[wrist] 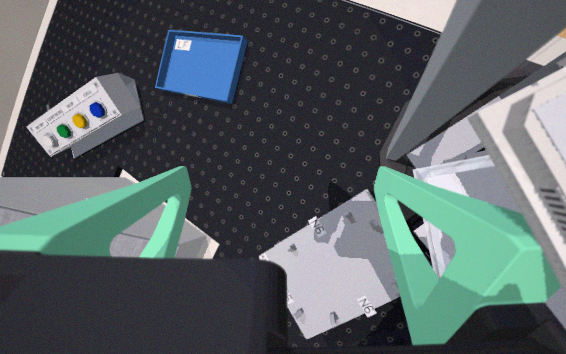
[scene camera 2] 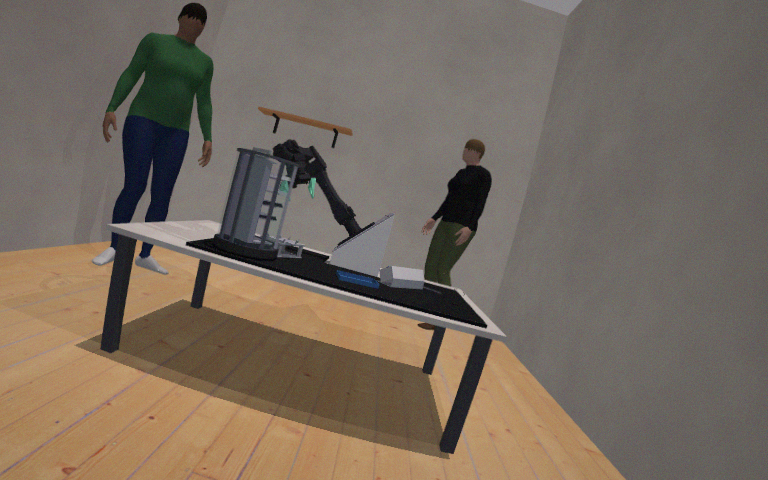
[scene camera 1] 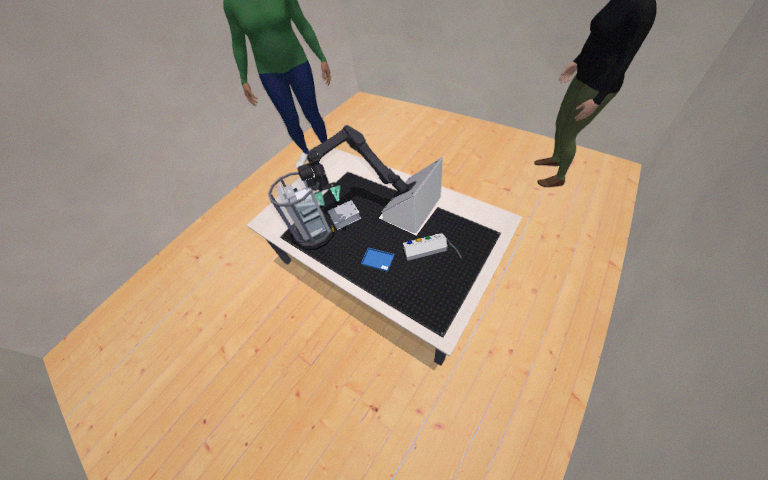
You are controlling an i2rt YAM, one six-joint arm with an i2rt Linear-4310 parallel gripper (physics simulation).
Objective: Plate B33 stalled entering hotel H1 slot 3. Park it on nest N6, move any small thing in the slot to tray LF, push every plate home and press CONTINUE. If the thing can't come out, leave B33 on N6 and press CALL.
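Places are measured from the arm's base along level axes (x ahead, y left, z up), in centimetres.
Where they show: gripper, fingertip midpoint: (wrist: 282,177) (scene camera 2: 301,199) (scene camera 1: 330,203); arm's base, link origin: (scene camera 2: 356,234) (scene camera 1: 404,190).
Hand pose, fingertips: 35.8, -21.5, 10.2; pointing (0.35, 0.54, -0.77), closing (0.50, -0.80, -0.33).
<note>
Things, the pixels of their top centre, and the offset from my fingertips, as dx, dy, dz.
- hotel carousel, top centre: (scene camera 2: 269,151) (scene camera 1: 289,184) +9.5, -14.7, +14.6
- Nest N6, top centre: (wrist: 333,273) (scene camera 2: 284,236) (scene camera 1: 342,209) -9.4, -5.9, -17.6
- blue tray LF, top centre: (wrist: 195,63) (scene camera 2: 357,277) (scene camera 1: 377,258) +3.4, +30.3, -23.5
- button box, top centre: (wrist: 59,112) (scene camera 2: 405,266) (scene camera 1: 424,240) -16.3, +47.5, -16.8
My gripper (scene camera 1: 328,195) (scene camera 2: 298,189) (wrist: 282,177) is open, with its green fingers wide apart beside the upper part of the hotel carousel (scene camera 1: 311,243) (scene camera 2: 257,198) (wrist: 450,65). Pale plates show inside the carousel at the right of the wrist view; I cannot tell which is B33, nor see into slot 3. Nest N6 (scene camera 1: 344,215) (scene camera 2: 291,249) (wrist: 330,265) stands below the gripper with a bare top, partly behind the right finger in the wrist view. The blue tray LF (scene camera 1: 377,258) (scene camera 2: 357,278) (wrist: 202,67) is empty. The button box (scene camera 1: 425,247) (scene camera 2: 403,277) (wrist: 122,100) has white, green, yellow and blue buttons.
A grey wedge-shaped stand (scene camera 1: 427,195) (scene camera 2: 365,246) is at the arm's base. The carousel's upright posts are close to the right finger. A cable runs from the button box. A person in green (scene camera 1: 274,36) (scene camera 2: 172,82) and one in black (scene camera 1: 620,45) (scene camera 2: 465,192) stand beyond the table.
</note>
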